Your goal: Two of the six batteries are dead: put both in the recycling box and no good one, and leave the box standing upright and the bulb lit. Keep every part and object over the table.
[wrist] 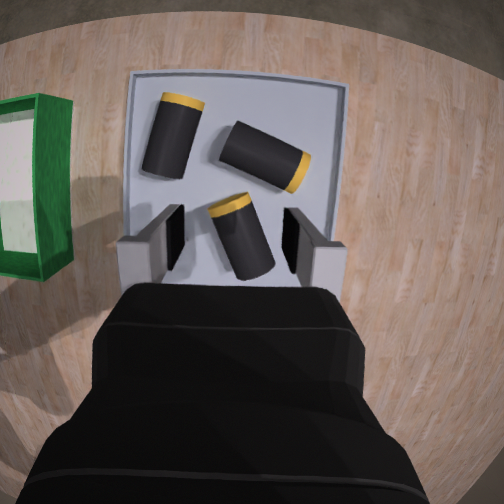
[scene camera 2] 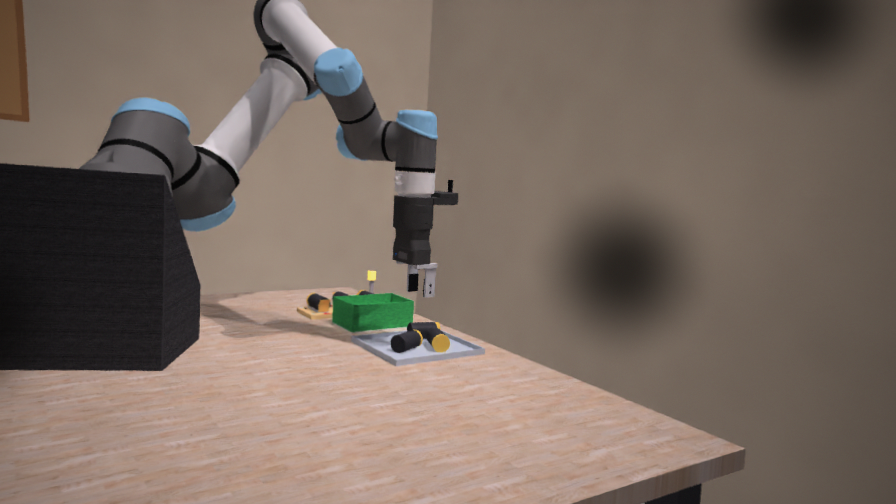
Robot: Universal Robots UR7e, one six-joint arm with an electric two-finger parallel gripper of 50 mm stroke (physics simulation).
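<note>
My gripper (wrist: 233, 235) (scene camera 2: 422, 285) is open and empty, hanging above the grey tray (wrist: 235, 165) (scene camera 2: 418, 346). Three black batteries with yellow caps lie on the tray: one (wrist: 241, 236) directly below, between my fingers, one (wrist: 173, 135) at the far left, one (wrist: 265, 157) at the far right. The green recycling box (scene camera 2: 373, 311) (wrist: 30, 185) stands upright beside the tray, with nothing visible inside it in the wrist view. Behind the box, a wooden holder (scene camera 2: 316, 309) carries more batteries (scene camera 2: 318, 302), partly hidden. The small yellow bulb (scene camera 2: 371, 275) stands on a post behind the box.
A large black block (scene camera 2: 87, 269) at the arm's base fills the table's left side. The table's right edge runs close past the tray (scene camera 2: 563, 376). A wall stands just behind the tray and box.
</note>
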